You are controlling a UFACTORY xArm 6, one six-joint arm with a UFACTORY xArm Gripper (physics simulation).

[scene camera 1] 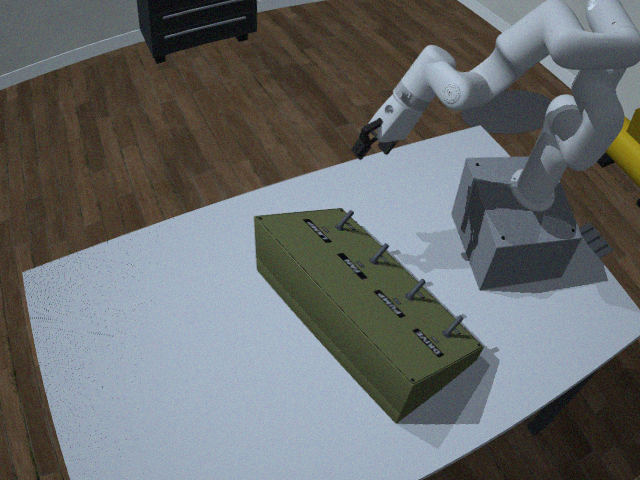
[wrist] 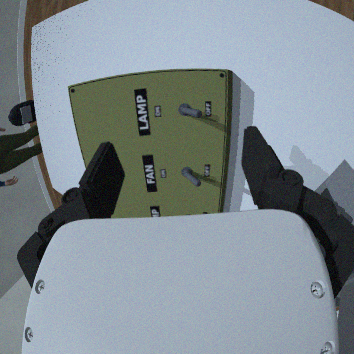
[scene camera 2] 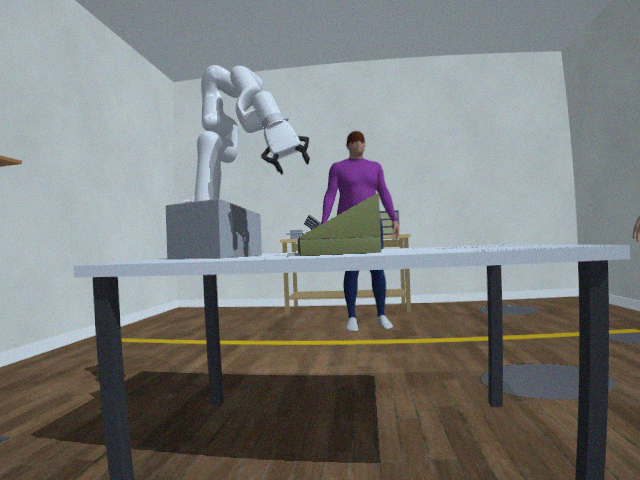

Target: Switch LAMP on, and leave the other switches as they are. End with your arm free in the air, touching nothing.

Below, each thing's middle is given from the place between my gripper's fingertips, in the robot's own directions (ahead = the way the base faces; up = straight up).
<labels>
I see my gripper 130 mm short of the olive switch box (scene camera 1: 396,346), 200 mm to the right of it and 200 mm above it.
</labels>
